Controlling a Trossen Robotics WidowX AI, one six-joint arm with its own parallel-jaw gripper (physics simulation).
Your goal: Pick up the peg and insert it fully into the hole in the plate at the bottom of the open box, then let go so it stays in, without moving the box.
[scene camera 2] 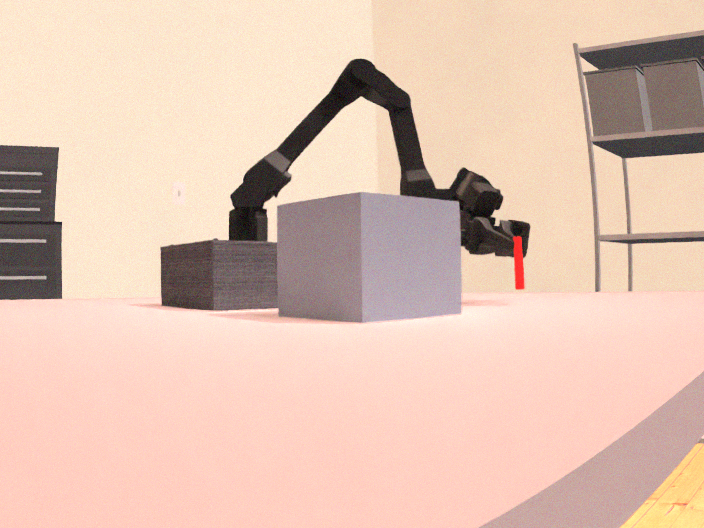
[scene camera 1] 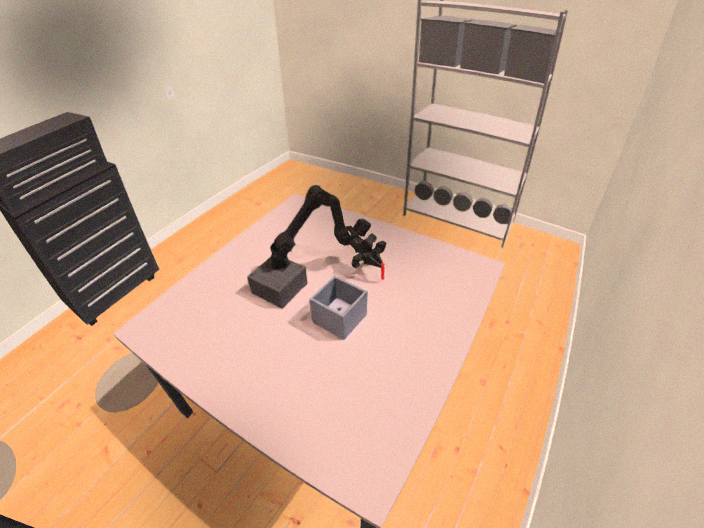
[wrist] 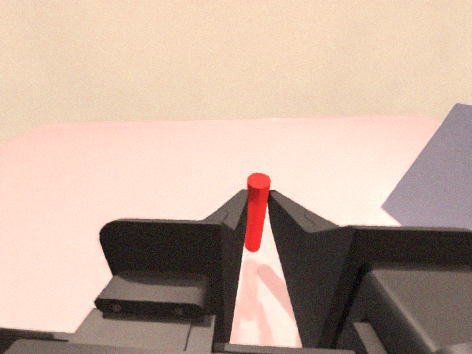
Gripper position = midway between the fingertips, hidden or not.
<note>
In view: the gripper (scene camera 2: 517, 245), a blue-grey box (scene camera 2: 362, 257) and a red peg (wrist: 258, 184).
The blue-grey box is seen too in scene camera 1 (scene camera 1: 341, 325). The gripper is seen too in scene camera 1 (scene camera 1: 382, 266) and in the wrist view (wrist: 257, 196).
</note>
